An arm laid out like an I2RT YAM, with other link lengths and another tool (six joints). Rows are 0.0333 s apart.
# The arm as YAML. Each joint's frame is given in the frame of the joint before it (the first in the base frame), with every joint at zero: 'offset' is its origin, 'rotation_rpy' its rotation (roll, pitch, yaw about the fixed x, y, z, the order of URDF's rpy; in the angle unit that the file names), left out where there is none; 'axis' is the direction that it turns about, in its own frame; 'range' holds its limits. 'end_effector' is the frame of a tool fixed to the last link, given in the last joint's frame.
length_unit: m
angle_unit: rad
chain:
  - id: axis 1
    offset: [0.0, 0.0, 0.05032]
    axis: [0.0, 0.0, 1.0]
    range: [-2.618, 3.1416]
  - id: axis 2
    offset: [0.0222, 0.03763, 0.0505]
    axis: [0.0, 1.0, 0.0]
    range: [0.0, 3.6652]
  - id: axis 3
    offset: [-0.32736, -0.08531, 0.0]
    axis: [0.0, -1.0, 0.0]
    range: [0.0, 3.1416]
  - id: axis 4
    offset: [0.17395, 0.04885, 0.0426]
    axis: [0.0, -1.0, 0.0]
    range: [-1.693, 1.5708]
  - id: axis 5
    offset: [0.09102, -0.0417, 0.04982]
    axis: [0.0, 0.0, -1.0]
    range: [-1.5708, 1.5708]
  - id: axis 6
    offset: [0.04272, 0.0, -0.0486]
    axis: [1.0, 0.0, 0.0]
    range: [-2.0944, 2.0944]
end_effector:
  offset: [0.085, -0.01, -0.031]
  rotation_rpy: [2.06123, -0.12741, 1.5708]
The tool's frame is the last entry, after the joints.
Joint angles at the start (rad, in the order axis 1, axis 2, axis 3, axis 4, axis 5, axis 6):
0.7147, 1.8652, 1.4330, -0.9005, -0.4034, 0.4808
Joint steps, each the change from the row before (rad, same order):
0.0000, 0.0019, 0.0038, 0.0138, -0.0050, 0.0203
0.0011, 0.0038, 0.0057, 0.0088, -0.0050, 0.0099
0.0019, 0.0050, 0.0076, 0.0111, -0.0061, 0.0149
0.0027, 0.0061, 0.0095, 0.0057, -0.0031, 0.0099
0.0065, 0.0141, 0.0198, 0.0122, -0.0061, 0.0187
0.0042, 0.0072, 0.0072, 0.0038, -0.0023, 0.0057
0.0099, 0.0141, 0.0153, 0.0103, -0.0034, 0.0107
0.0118, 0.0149, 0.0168, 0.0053, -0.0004, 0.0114
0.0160, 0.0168, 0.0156, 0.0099, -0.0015, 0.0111
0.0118, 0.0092, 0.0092, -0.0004, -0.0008, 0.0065
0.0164, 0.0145, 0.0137, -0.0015, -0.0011, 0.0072
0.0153, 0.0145, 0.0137, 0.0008, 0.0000, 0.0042
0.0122, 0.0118, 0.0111, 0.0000, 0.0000, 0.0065
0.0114, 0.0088, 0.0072, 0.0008, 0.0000, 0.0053
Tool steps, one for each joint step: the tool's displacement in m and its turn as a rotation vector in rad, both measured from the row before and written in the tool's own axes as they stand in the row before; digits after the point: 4 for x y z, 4 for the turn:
0.0032, 0.0025, -0.0009, -0.0089, 0.0176, 0.0066
0.0028, 0.0023, -0.0004, -0.0044, 0.0108, -0.0005
0.0038, 0.0028, -0.0004, -0.0054, 0.0145, 0.0010
0.0033, 0.0025, -0.0001, -0.0034, 0.0084, -0.0002
0.0068, 0.0055, 0.0003, -0.0058, 0.0157, -0.0020
0.0026, 0.0021, 0.0011, 0.0009, 0.0037, -0.0014
0.0059, 0.0045, 0.0021, -0.0009, 0.0068, -0.0067
0.0057, 0.0039, 0.0028, 0.0013, 0.0030, -0.0036
0.0068, 0.0042, 0.0045, 0.0033, 0.0024, -0.0084
0.0038, 0.0010, 0.0034, 0.0069, -0.0015, -0.0031
0.0051, 0.0016, 0.0052, 0.0108, -0.0036, -0.0047
0.0050, 0.0022, 0.0048, 0.0079, -0.0045, -0.0076
0.0040, 0.0017, 0.0040, 0.0068, -0.0024, -0.0028
0.0034, 0.0009, 0.0038, 0.0064, -0.0027, -0.0032

